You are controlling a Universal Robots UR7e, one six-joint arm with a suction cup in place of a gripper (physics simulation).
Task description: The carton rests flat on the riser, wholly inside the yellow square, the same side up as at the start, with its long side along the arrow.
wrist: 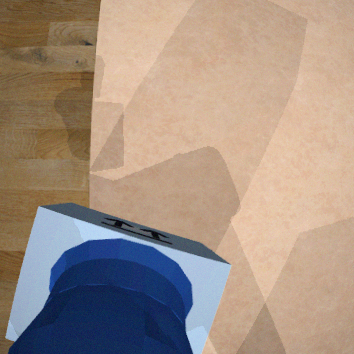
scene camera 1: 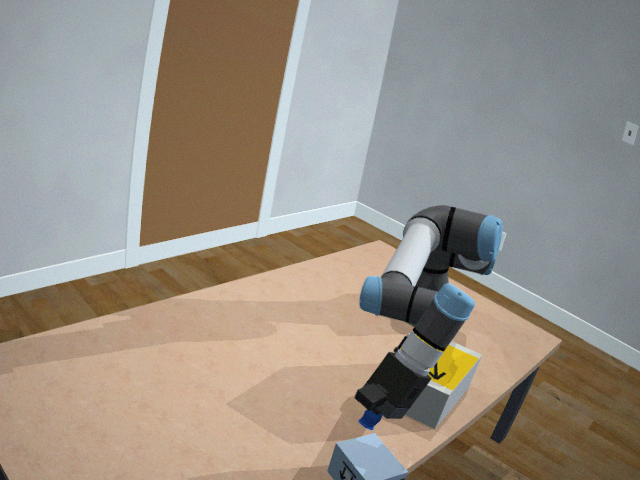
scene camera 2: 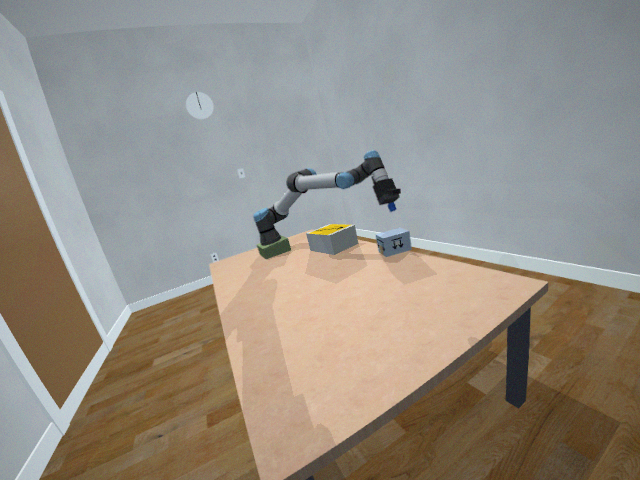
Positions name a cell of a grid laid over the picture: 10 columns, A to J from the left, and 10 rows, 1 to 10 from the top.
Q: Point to a carton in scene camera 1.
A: F10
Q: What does the suction cup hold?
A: Nothing.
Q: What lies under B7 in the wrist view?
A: A carton.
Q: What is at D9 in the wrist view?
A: The suction cup.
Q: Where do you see a riser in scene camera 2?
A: F5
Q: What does the riser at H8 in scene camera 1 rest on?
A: The table.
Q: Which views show the riser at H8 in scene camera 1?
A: Scene camera 1 and scene camera 2 only.
